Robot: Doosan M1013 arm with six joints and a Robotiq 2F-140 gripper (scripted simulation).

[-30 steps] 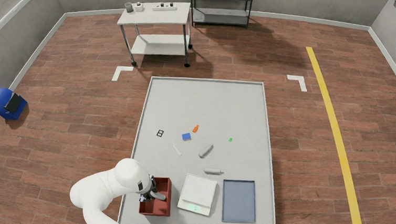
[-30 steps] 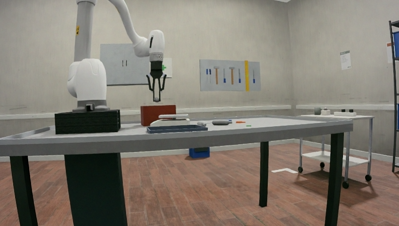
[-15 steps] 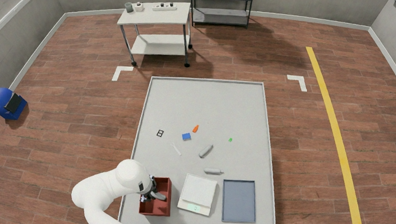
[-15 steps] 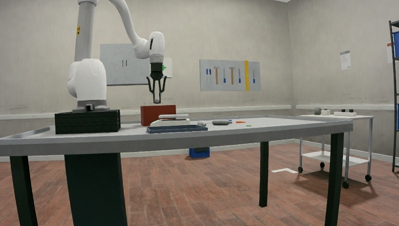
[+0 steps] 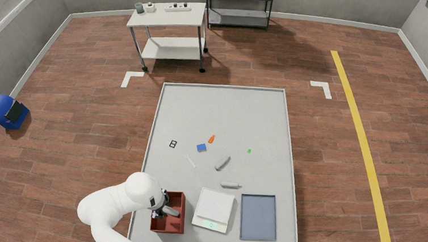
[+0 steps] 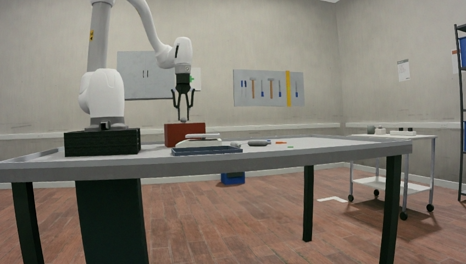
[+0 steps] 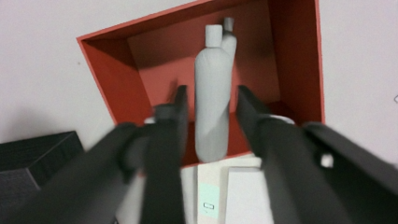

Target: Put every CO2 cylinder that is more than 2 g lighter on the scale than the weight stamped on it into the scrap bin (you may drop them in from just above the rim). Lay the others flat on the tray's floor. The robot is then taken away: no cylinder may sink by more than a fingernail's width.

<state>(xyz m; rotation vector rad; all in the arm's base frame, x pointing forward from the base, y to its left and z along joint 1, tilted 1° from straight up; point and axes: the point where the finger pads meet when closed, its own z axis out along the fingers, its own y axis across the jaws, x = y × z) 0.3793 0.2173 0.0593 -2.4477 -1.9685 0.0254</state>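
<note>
My hand is 6 cm short of the scale platform, 23 cm to the left of it and 11 cm above it. Round my hand: white tool: 33 cm ahead, 6 cm to the right, 17 cm below; then scale: 5 cm ahead, 23 cm to the right, 13 cm below; then red scrap bin: 13 cm below.
</note>
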